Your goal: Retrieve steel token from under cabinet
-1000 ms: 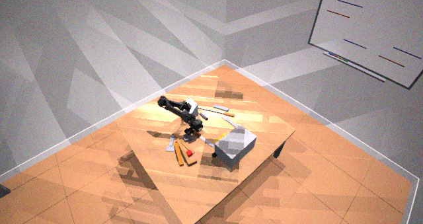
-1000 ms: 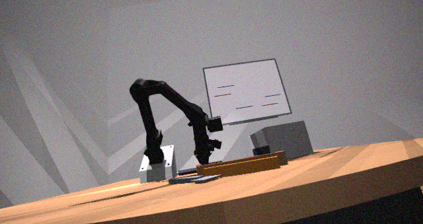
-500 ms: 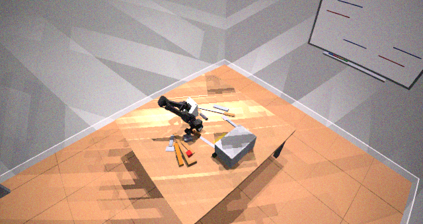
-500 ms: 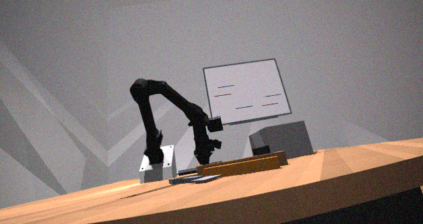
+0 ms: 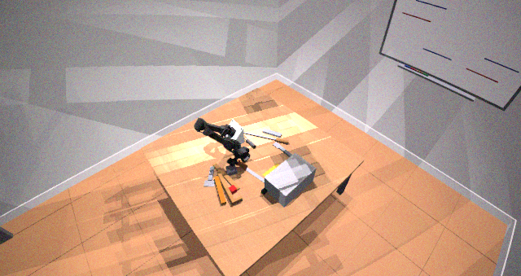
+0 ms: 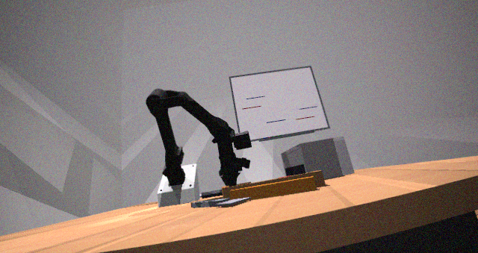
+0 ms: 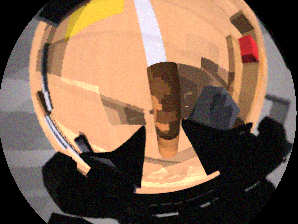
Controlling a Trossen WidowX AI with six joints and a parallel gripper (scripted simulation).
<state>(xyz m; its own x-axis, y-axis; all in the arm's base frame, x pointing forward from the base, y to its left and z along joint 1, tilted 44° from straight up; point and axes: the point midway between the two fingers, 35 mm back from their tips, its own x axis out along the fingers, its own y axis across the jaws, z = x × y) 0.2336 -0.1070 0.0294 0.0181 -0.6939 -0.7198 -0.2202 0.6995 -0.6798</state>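
Now: gripper tip 8 cm to the left of the grey block, 2 cm short of it and 1 cm below it. The rest, counted from my gripper tip: orange bar 24 cm to the right, 11 cm ahead, 1 cm above; thin wooden stick 14 cm to the right, 3 cm ahead; red block 17 cm to the right, 17 cm ahead, 1 cm above.
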